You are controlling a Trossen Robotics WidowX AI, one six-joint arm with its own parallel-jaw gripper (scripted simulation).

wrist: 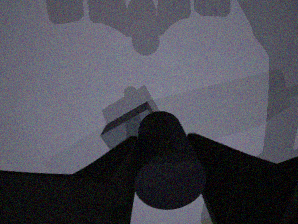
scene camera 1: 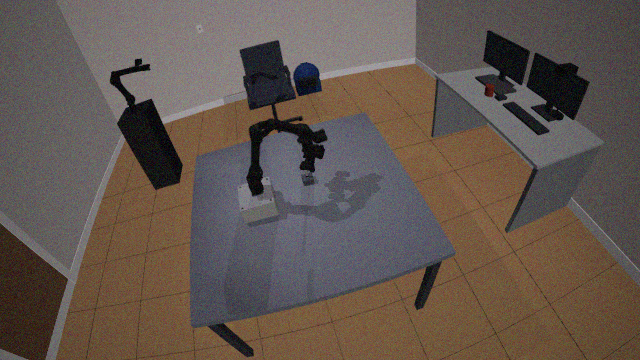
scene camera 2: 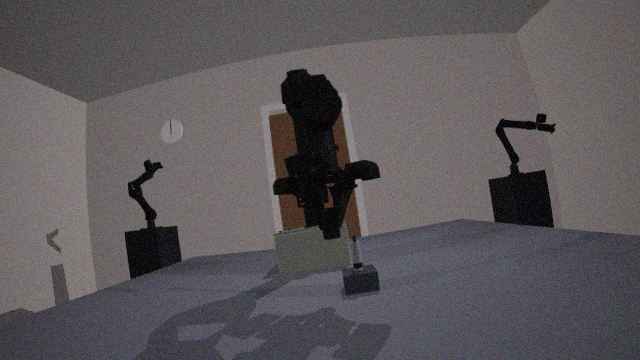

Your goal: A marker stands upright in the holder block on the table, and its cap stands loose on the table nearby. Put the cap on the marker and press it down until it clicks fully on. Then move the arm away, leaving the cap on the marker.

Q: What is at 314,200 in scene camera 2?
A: The gripper.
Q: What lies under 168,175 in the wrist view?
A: A dark marker cap.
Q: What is the gripper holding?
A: A dark marker cap.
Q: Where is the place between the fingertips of the gripper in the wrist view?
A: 162,142
